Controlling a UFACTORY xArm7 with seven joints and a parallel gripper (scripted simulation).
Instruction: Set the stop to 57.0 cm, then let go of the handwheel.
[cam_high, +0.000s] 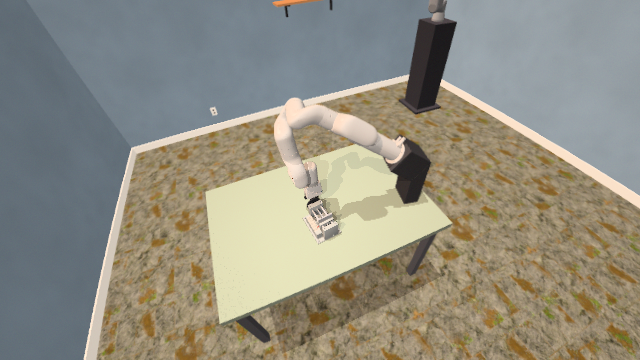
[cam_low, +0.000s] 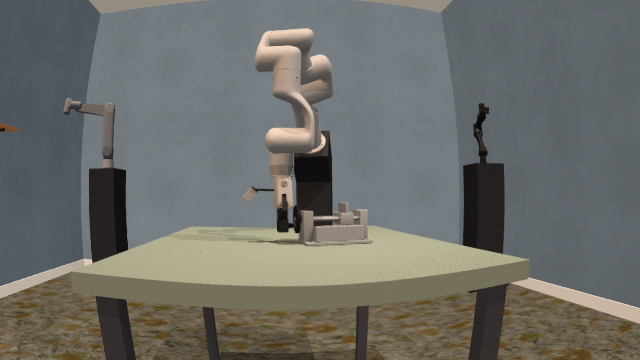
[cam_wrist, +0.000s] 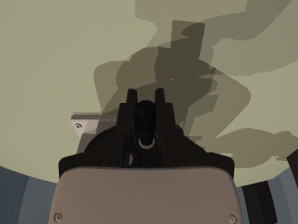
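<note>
The black handwheel lies 2 cm to the left of my hand. Round my hand: grey stop block (1 cm ahead, 19 cm to the left, 4 cm above).
</note>
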